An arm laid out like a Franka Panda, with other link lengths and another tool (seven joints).
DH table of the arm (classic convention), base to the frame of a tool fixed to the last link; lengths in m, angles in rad. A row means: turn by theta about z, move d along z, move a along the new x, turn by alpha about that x. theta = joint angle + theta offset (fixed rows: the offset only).
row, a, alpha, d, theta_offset
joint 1, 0, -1.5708, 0.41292, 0
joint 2, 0, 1.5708, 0, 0
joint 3, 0.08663, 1.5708, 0.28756, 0
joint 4, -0.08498, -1.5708, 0, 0
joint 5, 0, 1.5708, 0.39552, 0
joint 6, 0.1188, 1.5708, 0, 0
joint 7, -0.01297, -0.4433, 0.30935, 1.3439
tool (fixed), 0, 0, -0.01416, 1.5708
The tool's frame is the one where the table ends.
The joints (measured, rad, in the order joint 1, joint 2, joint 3, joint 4, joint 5, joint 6, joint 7), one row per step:
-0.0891, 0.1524, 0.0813, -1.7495, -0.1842, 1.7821, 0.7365
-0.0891, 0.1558, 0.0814, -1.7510, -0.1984, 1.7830, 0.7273
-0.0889, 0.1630, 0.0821, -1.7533, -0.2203, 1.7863, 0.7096
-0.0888, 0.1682, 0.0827, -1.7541, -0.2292, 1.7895, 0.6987
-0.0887, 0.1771, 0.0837, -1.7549, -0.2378, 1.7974, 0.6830
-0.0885, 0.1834, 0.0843, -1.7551, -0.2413, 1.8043, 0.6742
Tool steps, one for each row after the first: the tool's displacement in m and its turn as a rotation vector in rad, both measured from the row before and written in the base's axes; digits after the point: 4 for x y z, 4 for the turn. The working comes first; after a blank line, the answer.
Tool pose at each row, in the base's axes (x y z in m, rotation vector in rad; the steps are taken from these numbers as rounded here):
0.6256, -0.0443, 0.3283, -0.6699, -2.5498, 0.1132
0.6252, -0.0478, 0.3260, -0.6556, -2.5506, 0.1350
0.6249, -0.0525, 0.3216, -0.6270, -2.5521, 0.1692
0.6252, -0.0540, 0.3185, -0.6092, -2.5529, 0.1838
0.6265, -0.0550, 0.3136, -0.5832, -2.5552, 0.1982
0.6280, -0.0549, 0.3103, -0.5679, -2.5577, 0.2040

-0.0004, -0.0035, -0.0023, -0.0120, 0.0056, 0.0139
-0.0003, -0.0047, -0.0044, -0.0175, 0.0096, 0.0261
0.0003, -0.0015, -0.0031, -0.0063, 0.0051, 0.0150
0.0013, -0.0010, -0.0049, -0.0045, 0.0053, 0.0209
0.0015, 0.0001, -0.0033, -0.0009, 0.0016, 0.0120

